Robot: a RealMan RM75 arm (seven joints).
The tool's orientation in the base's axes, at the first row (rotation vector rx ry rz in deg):
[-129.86 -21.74 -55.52]
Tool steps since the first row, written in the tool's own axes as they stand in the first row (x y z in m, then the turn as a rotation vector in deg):
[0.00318 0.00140 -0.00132 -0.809 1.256 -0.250]
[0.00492 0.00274 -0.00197 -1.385 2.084 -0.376]
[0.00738 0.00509 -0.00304 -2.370 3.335 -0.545]
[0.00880 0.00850 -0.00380 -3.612 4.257 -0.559]
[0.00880 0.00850 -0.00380 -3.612 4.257 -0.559]
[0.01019 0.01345 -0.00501 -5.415 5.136 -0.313]
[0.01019 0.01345 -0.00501 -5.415 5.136 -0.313]
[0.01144 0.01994 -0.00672 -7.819 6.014 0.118]
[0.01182 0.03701 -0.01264 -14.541 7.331 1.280]
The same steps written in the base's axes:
[0.00214 -0.00188 0.00239 -0.085 -1.124 -1.011]
[0.00363 -0.00329 0.00340 -0.149 -1.841 -1.729]
[0.00588 -0.00573 0.00471 -0.314 -2.911 -2.909]
[0.00809 -0.00879 0.00464 -0.729 -3.635 -4.212]
[0.00809 -0.00879 0.00464 -0.729 -3.635 -4.212]
[0.01078 -0.01330 0.00409 -1.410 -4.164 -6.039]
[0.01078 -0.01330 0.00409 -1.410 -4.164 -6.039]
[0.01384 -0.01931 0.00303 -2.403 -4.579 -8.401]
[0.01913 -0.03608 -0.00112 -5.755 -4.909 -14.478]

